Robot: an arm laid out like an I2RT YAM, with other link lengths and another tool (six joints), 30 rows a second.
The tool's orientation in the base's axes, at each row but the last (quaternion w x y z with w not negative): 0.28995 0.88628 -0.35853 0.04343; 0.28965 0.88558 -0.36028 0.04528; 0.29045 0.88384 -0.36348 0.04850; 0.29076 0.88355 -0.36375 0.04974; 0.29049 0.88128 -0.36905 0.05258; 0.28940 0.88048 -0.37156 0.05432; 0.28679 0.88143 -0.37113 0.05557; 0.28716 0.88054 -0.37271 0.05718; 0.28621 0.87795 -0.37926 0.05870; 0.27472 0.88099 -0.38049 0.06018; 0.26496 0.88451 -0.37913 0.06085; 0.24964 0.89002 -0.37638 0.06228; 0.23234 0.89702 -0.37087 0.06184
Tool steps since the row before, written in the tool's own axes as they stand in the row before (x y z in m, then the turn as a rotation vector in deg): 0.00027 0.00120 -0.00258 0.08 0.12 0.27; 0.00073 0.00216 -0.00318 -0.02 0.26 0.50; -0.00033 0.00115 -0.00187 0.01 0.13 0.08; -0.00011 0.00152 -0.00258 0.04 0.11 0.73; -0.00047 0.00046 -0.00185 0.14 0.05 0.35; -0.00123 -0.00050 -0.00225 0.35 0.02 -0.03; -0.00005 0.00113 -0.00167 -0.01 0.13 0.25; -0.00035 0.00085 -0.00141 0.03 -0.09 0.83; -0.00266 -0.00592 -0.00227 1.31 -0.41 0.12; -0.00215 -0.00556 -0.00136 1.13 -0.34 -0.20; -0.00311 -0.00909 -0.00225 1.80 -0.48 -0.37; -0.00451 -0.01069 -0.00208 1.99 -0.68 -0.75; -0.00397 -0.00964 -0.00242 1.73 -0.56 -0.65
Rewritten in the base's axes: -0.00026 0.00055 0.00279 -0.06 -0.26 -0.14; -0.00049 0.00005 0.00388 -0.25 -0.41 -0.29; -0.00078 0.00058 0.00200 -0.09 -0.12 0.00; -0.00078 0.00063 0.00282 -0.13 -0.49 -0.54; -0.00043 0.00105 0.00160 0.02 -0.31 -0.22; -0.00027 0.00228 0.00124 0.24 -0.21 0.14; -0.00062 0.00031 0.00189 -0.13 -0.20 -0.15; -0.00068 0.00052 0.00145 -0.01 -0.42 -0.72; 0.00252 0.00617 -0.00168 1.20 -0.67 0.13; 0.00254 0.00520 -0.00197 1.05 -0.42 0.38; 0.00441 0.00834 -0.00288 1.64 -0.68 0.67; 0.00446 0.01023 -0.00379 1.95 -0.50 0.97; 0.00399 0.00959 -0.00256 1.67 -0.46 0.86
